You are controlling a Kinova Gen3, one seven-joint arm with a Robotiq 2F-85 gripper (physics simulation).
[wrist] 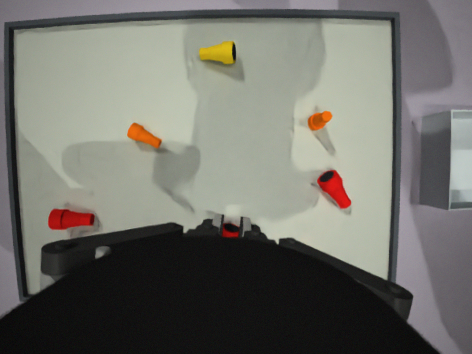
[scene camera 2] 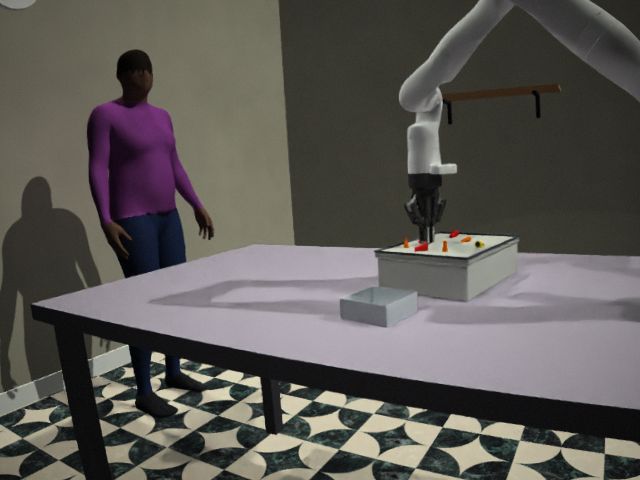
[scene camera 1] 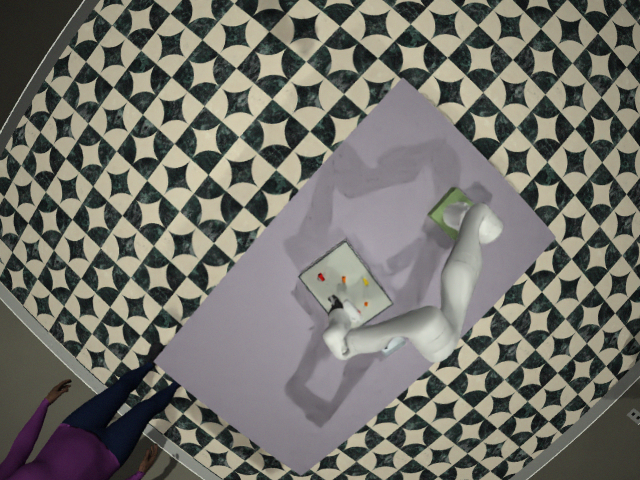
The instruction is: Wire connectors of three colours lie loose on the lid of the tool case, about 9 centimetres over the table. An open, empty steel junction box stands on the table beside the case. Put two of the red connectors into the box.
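Pixels of known places: gripper, fingertip midpoint: [wrist: 230, 228] [scene camera 2: 427, 243] [scene camera 1: 339, 302]; arm's base at its link origin: [scene camera 1: 454, 215].
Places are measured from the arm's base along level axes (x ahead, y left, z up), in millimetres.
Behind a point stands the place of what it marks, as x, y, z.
Note:
My gripper [scene camera 1: 333, 299] @[529, -94, 30] [scene camera 2: 427, 239] @[529, -94, 30] [wrist: 230, 228] @[529, -94, 30] is shut on a red connector [wrist: 230, 231] @[527, -94, 42], low over the tool case lid [scene camera 1: 345, 256] @[385, -197, 27] [wrist: 100, 75] @[398, -169, 27]; its fingers hide most of the connector. A second red connector [scene camera 1: 321, 277] @[500, -209, 38] [scene camera 2: 453, 234] @[499, -204, 35] [wrist: 71, 219] @[499, -206, 38] lies at the lid's left in the wrist view. A third red connector [scene camera 1: 358, 312] [scene camera 2: 421, 248] @[512, -9, 34] [wrist: 334, 189] @[512, -18, 42] lies on its side nearer the box. The open steel junction box [scene camera 1: 393, 345] @[535, 222, -56] [scene camera 2: 363, 311] @[534, 232, -37] [wrist: 435, 160] @[518, 132, -38] stands on the table beside the case; its inside shows in part.
A yellow connector [scene camera 1: 365, 281] @[402, -81, 37] [scene camera 2: 479, 243] @[401, -68, 37] [wrist: 218, 52] @[405, -79, 39] lies on the lid. Orange connectors [scene camera 2: 444, 246] @[463, -14, 38] [scene camera 2: 466, 239] @[449, -140, 34] [scene camera 2: 405, 242] @[562, -43, 40] [wrist: 320, 120] @[465, -21, 45] [wrist: 144, 135] @[451, -141, 36] are spread around it. The arm's base stands by a green block [scene camera 1: 454, 195] @[-51, -52, 1]. A person [scene camera 2: 139, 155] stands beyond the table.

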